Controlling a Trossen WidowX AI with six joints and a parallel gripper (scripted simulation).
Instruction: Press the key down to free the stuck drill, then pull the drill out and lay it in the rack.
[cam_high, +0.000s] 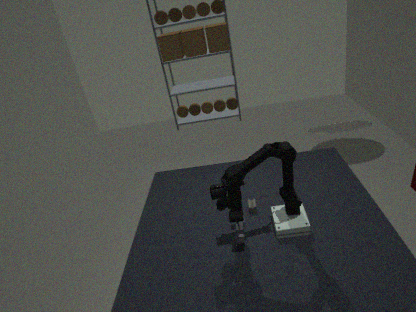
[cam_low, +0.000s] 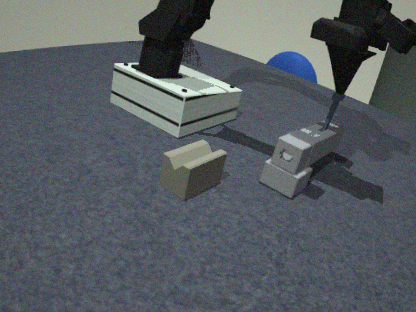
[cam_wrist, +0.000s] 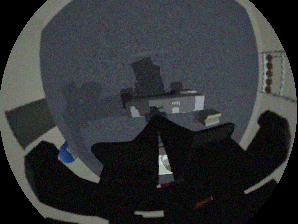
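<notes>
Now: the small dark key 3 cm below my gripper tip. The rest, counted from my gripper tip: yellow drill 7 cm below, 6 cm to the right; light grey holder block 8 cm below, 4 cm to the right; rack 21 cm to the right, 10 cm below, 7 cm behind.
</notes>
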